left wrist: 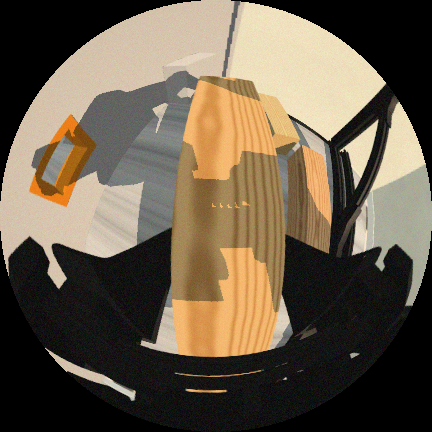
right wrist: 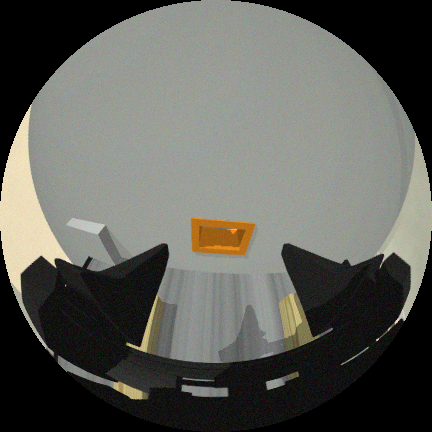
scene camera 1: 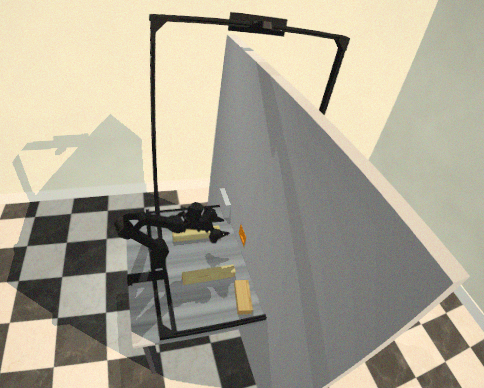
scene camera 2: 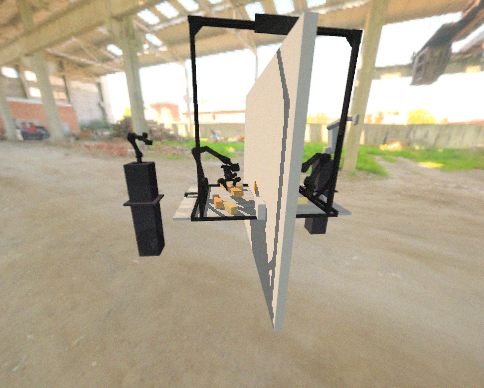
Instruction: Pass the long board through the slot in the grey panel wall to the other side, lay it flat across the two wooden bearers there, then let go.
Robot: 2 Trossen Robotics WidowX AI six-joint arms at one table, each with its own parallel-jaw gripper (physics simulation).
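Places are measured from the left arm's base along level axes (x ahead, y left, z up), in centimetres.
Where they show: left gripper, fingertip midpoint: (left wrist: 224, 232); right gripper, fingertip midpoint: (right wrist: 227, 250) (scene camera 1: 226, 226); right arm's base, link origin: (scene camera 1: 158, 263) (scene camera 2: 308, 194).
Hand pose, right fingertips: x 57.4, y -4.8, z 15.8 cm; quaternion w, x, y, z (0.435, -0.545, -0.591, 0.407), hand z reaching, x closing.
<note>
Each offset is from my right fingertips to the top centre of the thing. "*": to the spot under its first point. Level surfaces: height alone.
The long wooden board @(dx -34.3, dy +0.9, dz -6.4 cm) (left wrist: 225, 209) runs lengthwise between the fingers of my left gripper (left wrist: 224, 232) (scene camera 2: 228, 180), which is shut on it just above the table @(dz -17.7 cm) (scene camera 2: 183, 213). The orange-framed slot (left wrist: 60, 160) (scene camera 1: 242, 235) (right wrist: 222, 236) in the grey panel wall (scene camera 1: 317, 212) (scene camera 2: 267, 135) (right wrist: 221, 120) is off to the board's left in the left wrist view. On the other side, my right gripper (scene camera 1: 225, 226) (right wrist: 227, 250) is open and empty, facing the slot. The two pale wooden bearers @(dx +12.1, dy -10.9, dz -13.3 cm) (scene camera 1: 196, 235) @(dx +11.1, dy +15.5, dz -13.3 cm) (scene camera 1: 208, 274) (right wrist: 151, 322) (right wrist: 296, 318) lie on the table below it.
A short wood block @(dx -35.9, dy -22.2, dz -12.8 cm) (left wrist: 278, 120) and a second board @(dx -44.9, dy -8.8, dz -12.8 cm) (left wrist: 308, 193) lie to the right of the held board. An orange board @(dx -1.8, dy +30.2, dz -13.9 cm) (scene camera 1: 243, 296) lies at the wall's foot on the right arm's side. A black frame (scene camera 1: 153, 115) surrounds the table. A small grey post @(* dx -7.8, dy -29.4, dz -7.7 cm) (scene camera 1: 225, 196) (right wrist: 100, 233) stands by the wall.
</note>
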